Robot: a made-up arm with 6 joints.
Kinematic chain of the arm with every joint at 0, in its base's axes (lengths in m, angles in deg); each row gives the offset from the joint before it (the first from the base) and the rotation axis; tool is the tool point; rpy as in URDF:
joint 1: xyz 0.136 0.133 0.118 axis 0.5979 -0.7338 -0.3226
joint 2: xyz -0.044 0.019 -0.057 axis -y
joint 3: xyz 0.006 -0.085 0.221 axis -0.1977 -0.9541 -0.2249
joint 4: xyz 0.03 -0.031 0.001 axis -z
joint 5: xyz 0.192 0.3 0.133 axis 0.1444 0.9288 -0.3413
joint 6: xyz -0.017 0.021 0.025 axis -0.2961 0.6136 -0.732
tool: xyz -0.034 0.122 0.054 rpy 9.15 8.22 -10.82
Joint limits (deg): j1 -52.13..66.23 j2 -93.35..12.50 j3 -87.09..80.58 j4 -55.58..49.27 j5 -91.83..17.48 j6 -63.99..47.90
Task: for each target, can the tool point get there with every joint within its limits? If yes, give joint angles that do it. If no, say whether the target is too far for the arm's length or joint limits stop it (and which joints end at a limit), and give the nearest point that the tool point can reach.
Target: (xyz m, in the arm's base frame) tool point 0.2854 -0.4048 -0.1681
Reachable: no: joint limits stop it (at a limit: joint 1, joint 2, joint 4, joint 5, joint 6) | nearest point 0.1862 -0.1059 -0.2978 | short by 0.341 m
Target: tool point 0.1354 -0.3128 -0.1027
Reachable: no: joint limits stop it (at a limit: joint 1, joint 2, joint 4, joint 5, joint 6) | nearest point 0.0725 -0.1074 -0.2371 | short by 0.253 m
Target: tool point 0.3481 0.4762 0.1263
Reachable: yes | joints -17.48 -46.86 -17.35 -5.71 -59.81 -5.08
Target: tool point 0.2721 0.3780 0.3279
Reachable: yes | joints -13.77 -58.23 -4.50 -45.19 -64.30 -19.95
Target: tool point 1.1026 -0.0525 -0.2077
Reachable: no: too far | nearest point 0.8486 0.0856 -0.1046 | short by 0.307 m
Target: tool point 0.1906 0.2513 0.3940
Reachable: yes | joints 27.21 -3.88 22.85 4.22 -69.47 -49.28
